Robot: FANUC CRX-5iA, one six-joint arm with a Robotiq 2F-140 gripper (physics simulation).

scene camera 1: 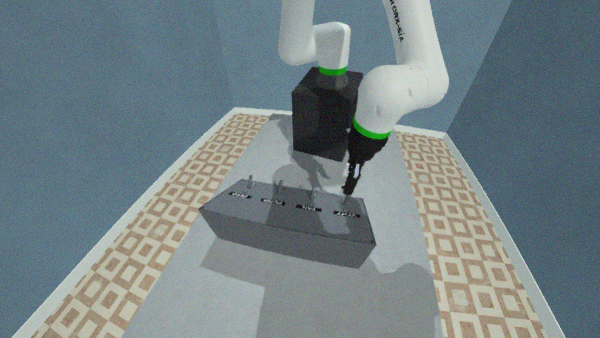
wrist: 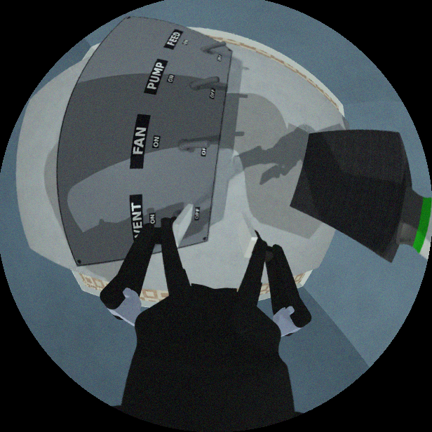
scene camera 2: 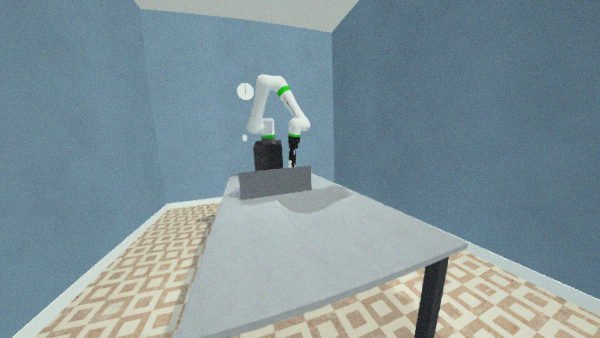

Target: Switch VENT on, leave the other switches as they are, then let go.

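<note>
The grey switch box stands on the table. The VENT label marks its end switch. The VENT lever is faint, and a finger partly covers its place in the wrist view; I cannot tell which way it leans. The FAN lever, PUMP lever and FEED lever lean to their OFF sides. My gripper is open and empty, low over the VENT end, one finger above the box and the other beyond its OFF-side edge.
The black robot pedestal stands behind the box on the OFF side. The long grey table runs under both. Arm shadows fall across the box top and table.
</note>
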